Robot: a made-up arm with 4 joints.
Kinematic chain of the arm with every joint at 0, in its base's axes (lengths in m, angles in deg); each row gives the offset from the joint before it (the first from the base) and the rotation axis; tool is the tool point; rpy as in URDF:
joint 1: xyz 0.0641 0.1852 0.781 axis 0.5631 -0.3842 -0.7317
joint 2: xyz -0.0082 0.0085 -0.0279 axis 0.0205 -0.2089 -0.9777
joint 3: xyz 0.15 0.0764 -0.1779 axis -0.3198 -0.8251 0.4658
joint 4: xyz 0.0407 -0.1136 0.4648 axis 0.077 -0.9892 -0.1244
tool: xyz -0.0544 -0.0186 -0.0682 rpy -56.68 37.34 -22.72
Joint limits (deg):
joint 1: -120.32..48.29
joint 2: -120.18..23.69
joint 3: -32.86..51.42
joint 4: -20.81..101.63
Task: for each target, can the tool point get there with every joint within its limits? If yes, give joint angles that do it. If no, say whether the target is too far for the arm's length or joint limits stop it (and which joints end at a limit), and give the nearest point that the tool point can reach.
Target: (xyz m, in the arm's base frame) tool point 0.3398 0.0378 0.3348
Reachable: no: joint limits stop it (at a limit: joint 1, joint 3) | nearest point 0.1333 0.3916 0.4633 | short by 0.429 m
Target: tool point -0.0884 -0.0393 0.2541
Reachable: no: joint limits stop it (at a limit: joint 1, joint 3) | nearest point -0.1881 0.2193 0.4362 | short by 0.332 m
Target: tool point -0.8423 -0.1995 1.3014
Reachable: no: too far | nearest point -0.3505 0.0207 0.7919 | short by 0.742 m
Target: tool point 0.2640 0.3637 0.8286
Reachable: yes | joints -73.45 10.67 -15.00 2.01
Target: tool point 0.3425 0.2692 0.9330
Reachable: yes | joints -10.27 -16.09 -2.25 87.54
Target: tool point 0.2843 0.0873 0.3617
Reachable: no: joint limits stop it (at a limit: joint 1, joint 3) | nearest point 0.1165 0.3838 0.4580 | short by 0.354 m
